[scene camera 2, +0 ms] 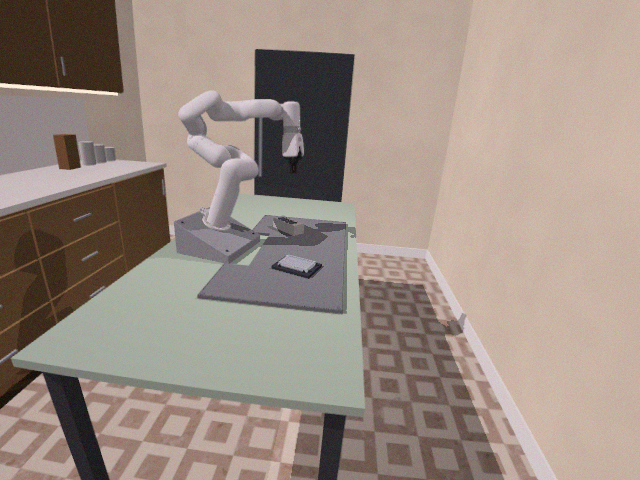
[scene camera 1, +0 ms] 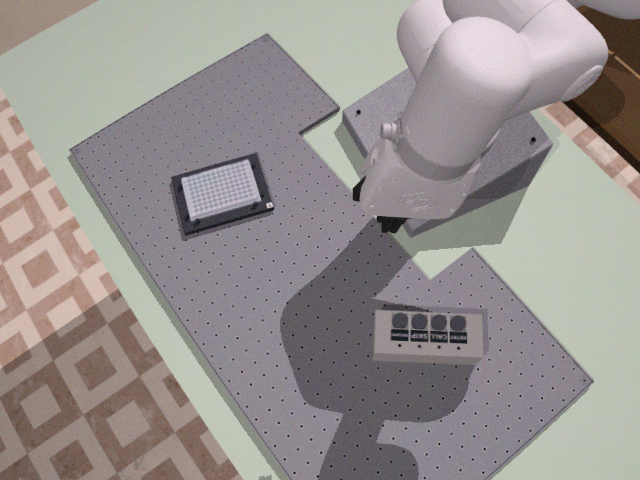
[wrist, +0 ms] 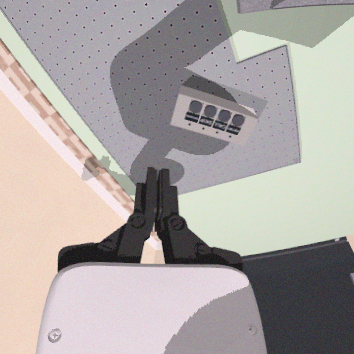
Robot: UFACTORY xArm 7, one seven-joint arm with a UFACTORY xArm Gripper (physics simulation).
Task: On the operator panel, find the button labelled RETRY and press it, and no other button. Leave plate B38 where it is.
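Seen in the pictures: gripper, between the fingertips: (scene camera 2: pixel 293 172) (scene camera 1: pixel 387 221) (wrist: pixel 155 179); arm's base, origin of its link: (scene camera 2: pixel 216 223).
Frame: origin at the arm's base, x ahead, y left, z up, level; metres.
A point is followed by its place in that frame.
The operator panel (scene camera 1: pixel 429 353) @(y 0.254, x 0.314, z -0.034 m) (scene camera 2: pixel 295 227) @(y 0.157, x 0.339, z -0.044 m) (wrist: pixel 179 116) @(y 0.193, x 0.351, z -0.034 m) is a pale box with a row of round dark buttons above black labels. The RETRY button (scene camera 1: pixel 458 323) @(y 0.248, x 0.248, z -0.031 m) (wrist: pixel 238 120) @(y 0.247, x 0.246, z -0.031 m) is at the right end of the row in scene camera 1 and the wrist view; its label is upside down in scene camera 1. Plate B38 (scene camera 1: pixel 221 189) @(y -0.194, x 0.392, z -0.065 m) (scene camera 2: pixel 297 263) @(y -0.218, x 0.396, z -0.060 m), a white well plate, lies on a dark holder; its name is not readable, and it does not show in the wrist view. My gripper (scene camera 1: pixel 390 227) @(y 0.130, x 0.320, z 0.227 m) (scene camera 2: pixel 293 169) @(y 0.130, x 0.320, z 0.227 m) (wrist: pixel 155 179) @(y 0.130, x 0.320, z 0.227 m) is shut and empty, pointing down high above the table, apart from the panel.
The grey perforated board (scene camera 1: pixel 217 268) @(y -0.084, x 0.480, z -0.087 m) (scene camera 2: pixel 242 284) @(y -0.369, x 0.222, z -0.087 m) (wrist: pixel 255 170) @(y 0.443, x 0.243, z -0.087 m) carries the panel and the dark plate holder (scene camera 1: pixel 264 188) @(y -0.153, x 0.329, z -0.076 m). The robot's grey base block (scene camera 1: pixel 379 105) @(y -0.145, x 0.068, z -0.042 m) (scene camera 2: pixel 201 242) @(y -0.165, x -0.005, z -0.029 m) stands beside the board on the green table (scene camera 2: pixel 206 330) @(y -0.623, x 0.189, z -0.100 m). My arm casts a shadow across the board and part of the panel.
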